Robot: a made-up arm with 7 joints. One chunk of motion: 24 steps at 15 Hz.
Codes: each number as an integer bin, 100 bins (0 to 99) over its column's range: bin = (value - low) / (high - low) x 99, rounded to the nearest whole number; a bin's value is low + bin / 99 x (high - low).
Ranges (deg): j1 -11..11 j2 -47..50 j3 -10..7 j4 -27..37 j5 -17..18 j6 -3..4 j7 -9..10
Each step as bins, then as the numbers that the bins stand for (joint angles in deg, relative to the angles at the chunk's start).
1 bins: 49 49 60 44 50 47 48
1 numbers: -0.11 1.01 0.30 1.44 0.68 0.32 0.21
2 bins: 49 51 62 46 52 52 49
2 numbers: -0.11 2.97 0.65 2.74 1.38 0.68 0.40
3 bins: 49 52 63 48 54 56 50
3 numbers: -0.11 3.95 0.82 4.03 2.09 0.96 0.60
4 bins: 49 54 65 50 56 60 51
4 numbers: -0.11 5.91 1.16 5.32 2.80 1.24 0.79
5 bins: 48 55 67 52 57 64 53
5 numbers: -0.33 6.89 1.51 6.62 3.15 1.53 1.17
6 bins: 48 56 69 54 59 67 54
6 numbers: -0.33 7.87 1.85 7.91 3.86 1.74 1.36
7 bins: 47 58 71 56 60 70 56
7 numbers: -0.56 9.83 2.19 9.20 4.21 1.95 1.75
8 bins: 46 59 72 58 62 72 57
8 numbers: -0.78 10.81 2.36 10.49 4.92 2.09 1.94
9 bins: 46 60 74 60 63 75 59
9 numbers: -0.78 11.79 2.71 11.79 5.27 2.30 2.32
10 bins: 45 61 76 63 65 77 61
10 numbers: -1.00 12.77 3.05 13.73 5.98 2.44 2.71
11 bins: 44 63 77 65 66 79 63
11 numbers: -1.22 14.73 3.22 15.02 6.33 2.59 3.09
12 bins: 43 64 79 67 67 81 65
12 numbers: -1.44 15.71 3.57 16.31 6.69 2.73 3.47
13 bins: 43 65 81 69 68 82 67
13 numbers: -1.44 16.69 3.91 17.61 7.04 2.80 3.86
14 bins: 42 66 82 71 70 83 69
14 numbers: -1.67 17.67 4.08 18.90 7.75 2.87 4.24
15 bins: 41 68 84 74 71 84 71
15 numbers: -1.89 19.63 4.42 20.84 8.10 2.94 4.63
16 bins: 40 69 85 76 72 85 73
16 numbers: -2.11 20.61 4.60 22.13 8.45 3.01 5.01
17 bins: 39 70 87 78 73 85 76
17 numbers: -2.33 21.59 4.94 23.42 8.81 3.01 5.59
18 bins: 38 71 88 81 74 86 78
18 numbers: -2.56 22.57 5.11 25.36 9.16 3.08 5.97
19 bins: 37 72 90 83 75 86 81
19 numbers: -2.78 23.55 5.45 26.66 9.52 3.08 6.55
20 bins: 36 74 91 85 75 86 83
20 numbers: -3.00 25.51 5.63 27.95 9.52 3.08 6.93
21 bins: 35 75 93 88 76 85 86
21 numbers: -3.22 26.48 5.97 29.89 9.87 3.01 7.51
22 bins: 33 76 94 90 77 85 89
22 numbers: -3.67 27.46 6.14 31.18 10.22 3.01 8.08
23 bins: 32 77 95 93 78 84 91
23 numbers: -3.89 28.44 6.31 33.12 10.58 2.94 8.46
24 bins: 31 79 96 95 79 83 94
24 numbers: -4.11 30.40 6.48 34.41 10.93 2.87 9.04
